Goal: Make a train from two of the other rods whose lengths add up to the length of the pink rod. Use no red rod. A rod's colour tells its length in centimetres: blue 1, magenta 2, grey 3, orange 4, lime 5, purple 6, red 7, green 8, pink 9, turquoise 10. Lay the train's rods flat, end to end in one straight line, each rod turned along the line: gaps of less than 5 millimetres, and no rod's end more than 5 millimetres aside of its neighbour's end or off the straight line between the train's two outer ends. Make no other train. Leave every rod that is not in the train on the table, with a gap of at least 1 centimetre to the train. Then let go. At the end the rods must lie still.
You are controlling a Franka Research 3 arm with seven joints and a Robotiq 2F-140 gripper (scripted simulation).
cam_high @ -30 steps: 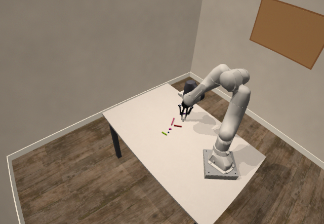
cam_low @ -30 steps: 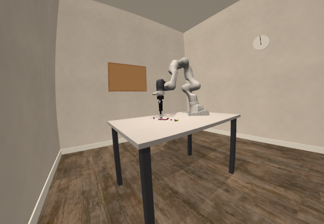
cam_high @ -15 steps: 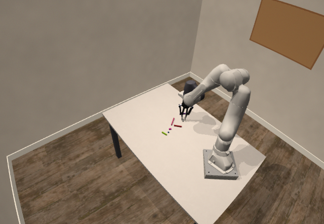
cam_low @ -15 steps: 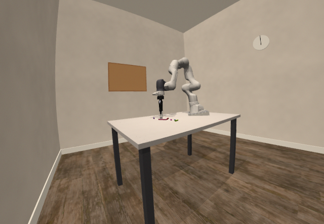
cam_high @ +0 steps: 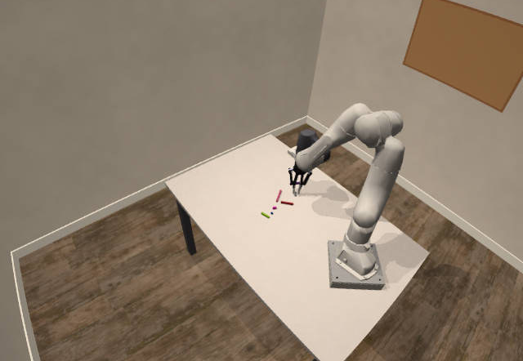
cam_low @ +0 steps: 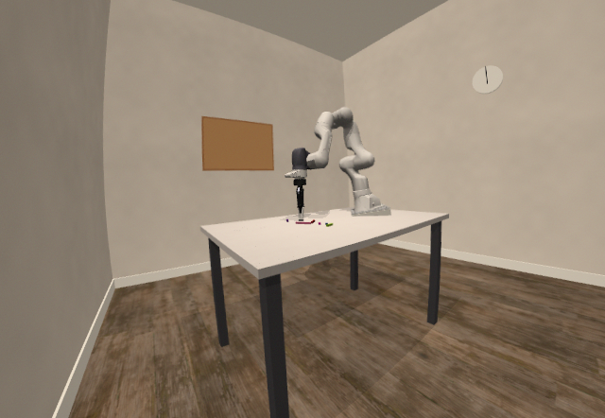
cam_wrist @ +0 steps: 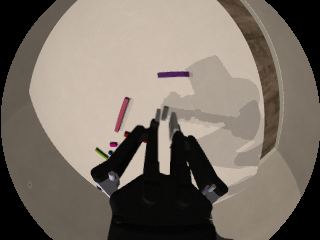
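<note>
Right now my hand is 5 cm above the grey rod. Round my hand: red rod: 8 cm to the left, 5 cm below, 3 cm behind; pink rod: 9 cm to the left, 5 cm below, 4 cm ahead; purple rod: 7 cm ahead, 5 cm to the right, 5 cm below.
</note>
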